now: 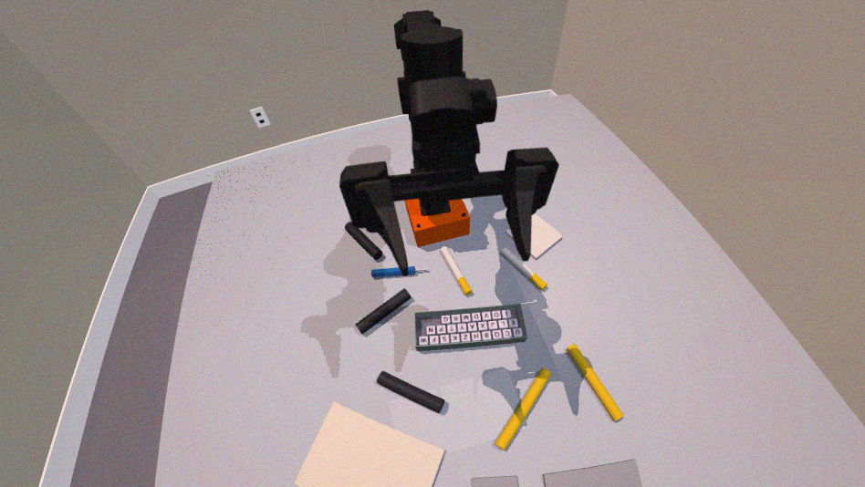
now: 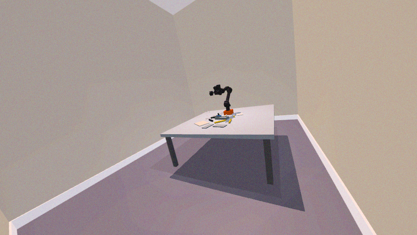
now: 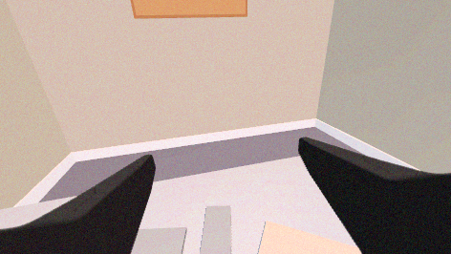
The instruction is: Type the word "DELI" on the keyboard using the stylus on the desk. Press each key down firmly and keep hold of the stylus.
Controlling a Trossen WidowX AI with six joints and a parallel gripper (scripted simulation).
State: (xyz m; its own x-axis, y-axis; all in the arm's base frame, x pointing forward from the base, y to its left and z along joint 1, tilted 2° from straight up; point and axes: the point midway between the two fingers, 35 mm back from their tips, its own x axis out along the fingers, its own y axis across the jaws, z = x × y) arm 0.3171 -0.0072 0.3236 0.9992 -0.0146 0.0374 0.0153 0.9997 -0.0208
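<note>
The blue stylus is 23 cm behind my gripper tip, 7 cm to the right of it and 37 cm below it. Round my gripper tip: grey stylus tip 23 cm behind, 4 cm to the right, 37 cm below; white note pad 28 cm behind, 22 cm to the left, 37 cm below; cream sheet 13 cm ahead, 17 cm to the right, 37 cm below.
</note>
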